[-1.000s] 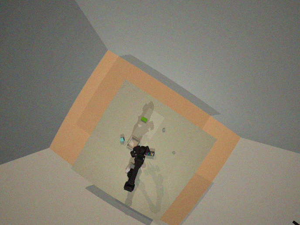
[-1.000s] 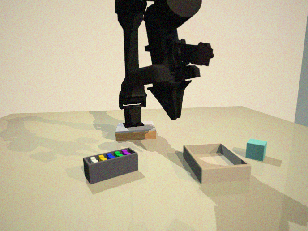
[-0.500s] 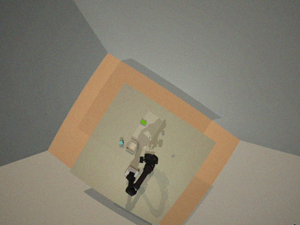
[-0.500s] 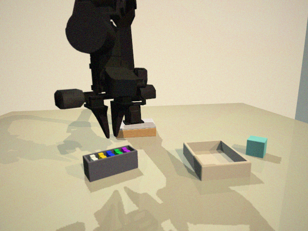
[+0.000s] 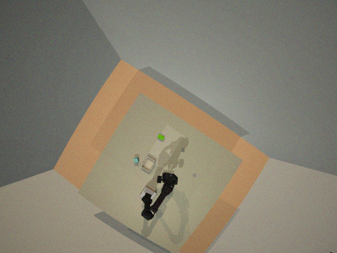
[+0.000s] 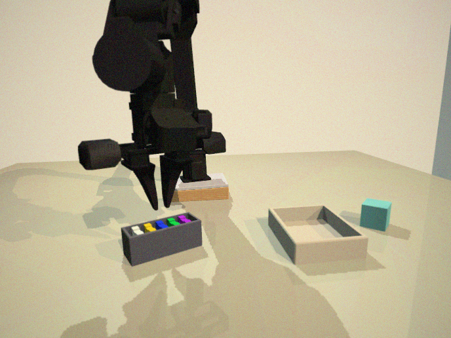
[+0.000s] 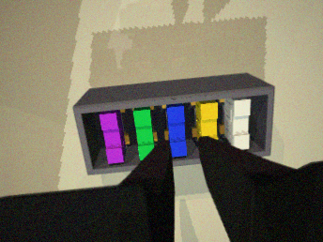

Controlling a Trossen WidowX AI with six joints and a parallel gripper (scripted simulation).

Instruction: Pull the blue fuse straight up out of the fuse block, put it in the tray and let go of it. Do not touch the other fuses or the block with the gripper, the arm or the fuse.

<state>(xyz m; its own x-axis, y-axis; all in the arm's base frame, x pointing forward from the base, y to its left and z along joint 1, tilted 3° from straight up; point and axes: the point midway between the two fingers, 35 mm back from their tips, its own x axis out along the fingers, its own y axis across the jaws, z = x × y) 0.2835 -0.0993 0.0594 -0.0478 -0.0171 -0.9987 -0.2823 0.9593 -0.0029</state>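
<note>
Right now my gripper tip is 40 mm above the blue fuse. From my gripper tip the other things lie so: green block 330 mm ahead, 210 mm to the left, 60 mm below; teal cube 350 mm to the left, 50 mm below, 20 mm ahead; beige tray 220 mm to the left, 60 mm below, 40 mm ahead.
</note>
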